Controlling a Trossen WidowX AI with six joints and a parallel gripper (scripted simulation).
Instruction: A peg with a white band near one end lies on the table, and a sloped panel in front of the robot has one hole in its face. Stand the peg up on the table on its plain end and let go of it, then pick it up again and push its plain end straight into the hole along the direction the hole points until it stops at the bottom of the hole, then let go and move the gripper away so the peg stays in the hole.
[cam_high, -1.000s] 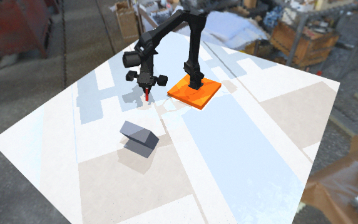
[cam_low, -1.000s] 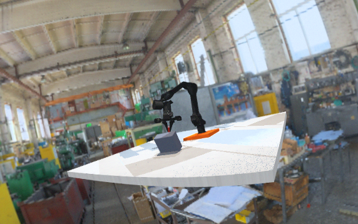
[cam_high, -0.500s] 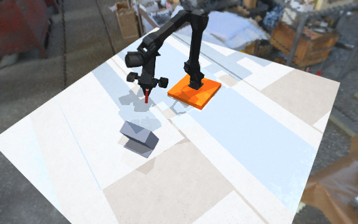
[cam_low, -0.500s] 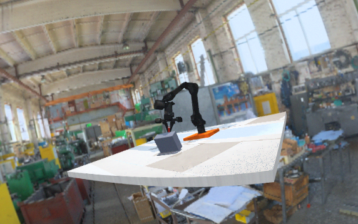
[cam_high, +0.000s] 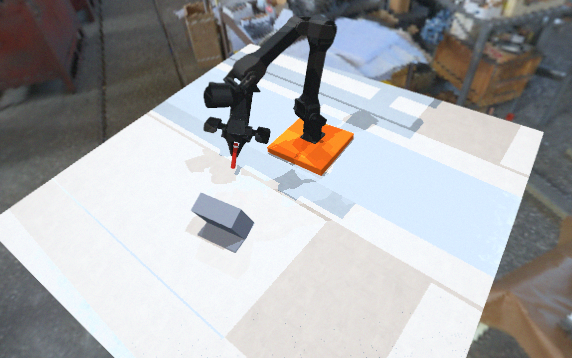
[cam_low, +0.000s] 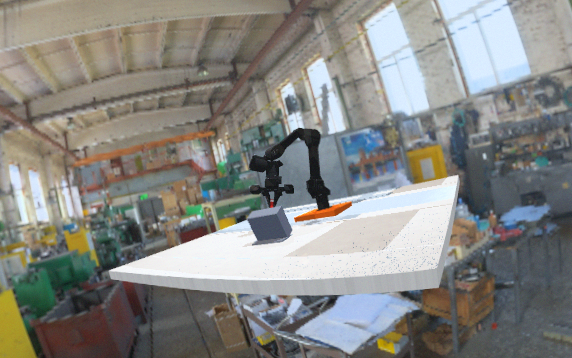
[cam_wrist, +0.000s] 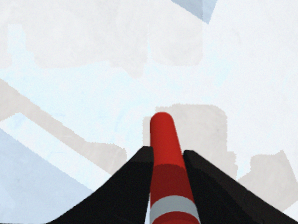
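The panel lies 16 cm ahead of my gripper tip, 11 cm to the left of it and 4 cm below it. The rest, counted from my gripper tip: red peg (1 cm behind, 2 cm above).
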